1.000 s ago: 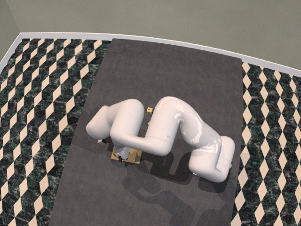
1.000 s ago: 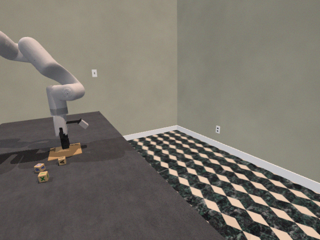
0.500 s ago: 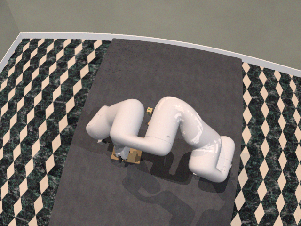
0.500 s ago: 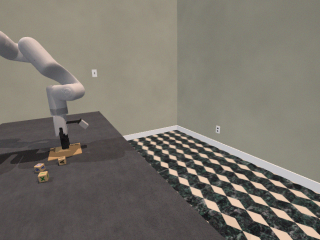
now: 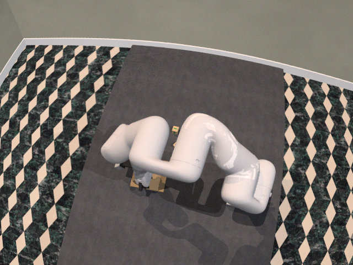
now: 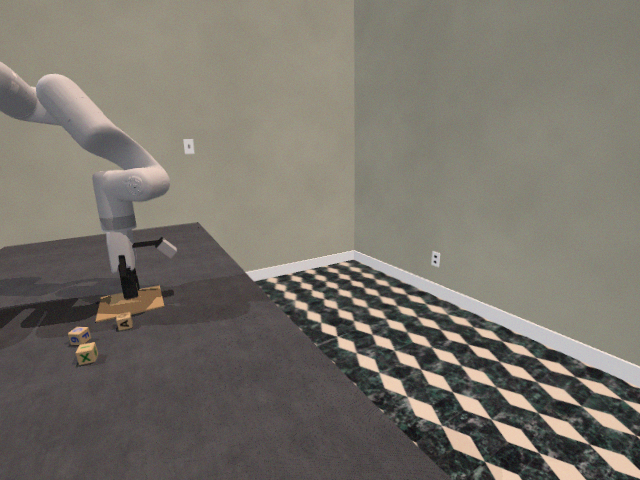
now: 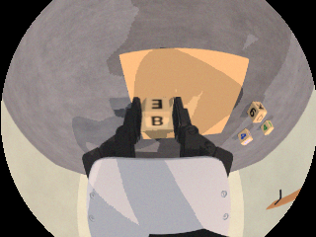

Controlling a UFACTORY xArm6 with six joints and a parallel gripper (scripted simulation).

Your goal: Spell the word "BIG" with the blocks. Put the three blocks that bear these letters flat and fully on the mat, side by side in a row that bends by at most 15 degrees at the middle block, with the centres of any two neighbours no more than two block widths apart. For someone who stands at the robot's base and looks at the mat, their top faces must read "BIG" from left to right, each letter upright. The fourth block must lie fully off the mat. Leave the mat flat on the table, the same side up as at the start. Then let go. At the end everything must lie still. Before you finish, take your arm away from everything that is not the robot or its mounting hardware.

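Right now my hand is 1 cm above the B block. Also, from my hand: tan mat (4 cm to the right, 2 cm below); then G block (18 cm to the right, 9 cm behind, 1 cm below).
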